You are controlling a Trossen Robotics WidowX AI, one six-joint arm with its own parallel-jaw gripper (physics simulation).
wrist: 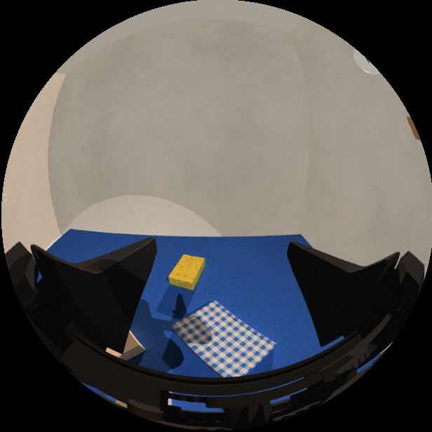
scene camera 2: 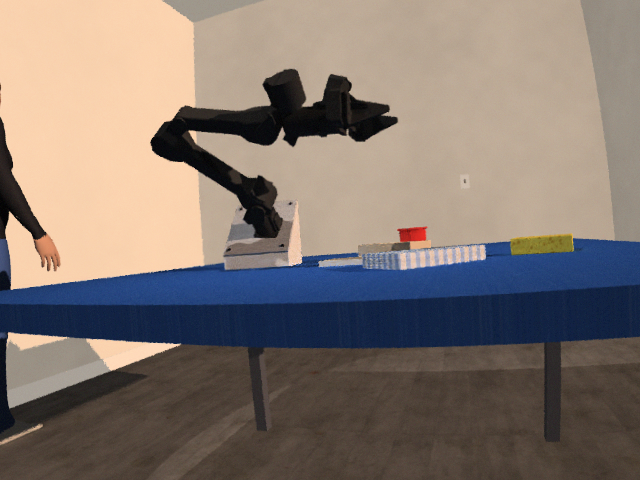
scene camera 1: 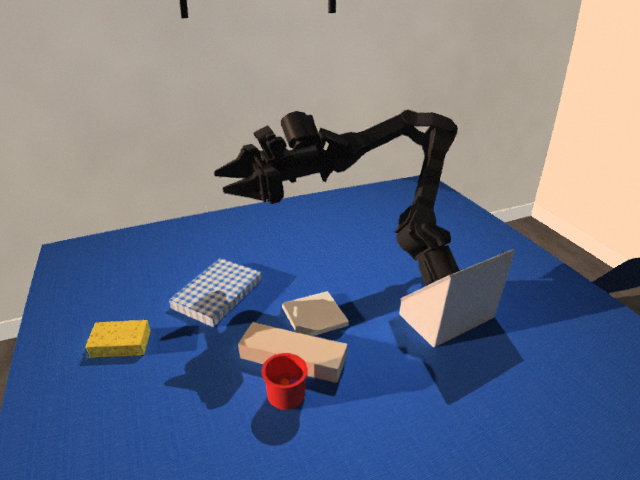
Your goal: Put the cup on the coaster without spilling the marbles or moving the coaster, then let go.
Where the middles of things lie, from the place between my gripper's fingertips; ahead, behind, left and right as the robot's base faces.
Right now the pale square coaster (scene camera 1: 316,314) is 270 mm below my hand, 140 mm to the left of it and 140 mm behind it. The rest, counted from my hand: red cup (scene camera 1: 285,365) 310 mm to the left, 240 mm below, 10 mm behind; tan block (scene camera 1: 325,359) 250 mm below, 230 mm to the left, 60 mm behind.
